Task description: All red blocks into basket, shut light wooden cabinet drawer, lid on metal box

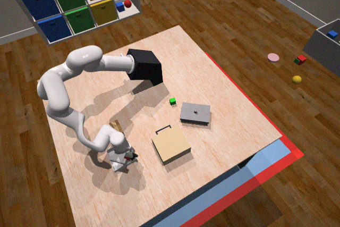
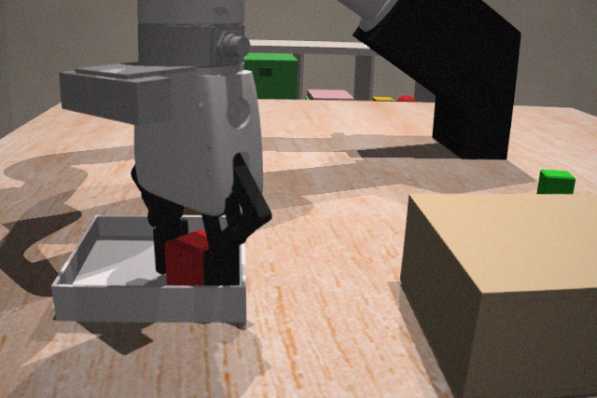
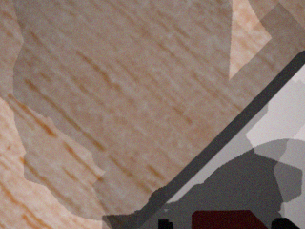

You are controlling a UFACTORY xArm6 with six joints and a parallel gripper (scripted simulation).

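My hand is 30 mm to the left of the grey basket, 30 mm past it and 20 mm above it. From my hand the other things lie so: drawer 260 mm to the left, 50 mm ahead, 10 mm above; light wooden cabinet 260 mm to the left, 70 mm ahead, 10 mm above; cardboard box 200 mm behind, 10 mm to the left.
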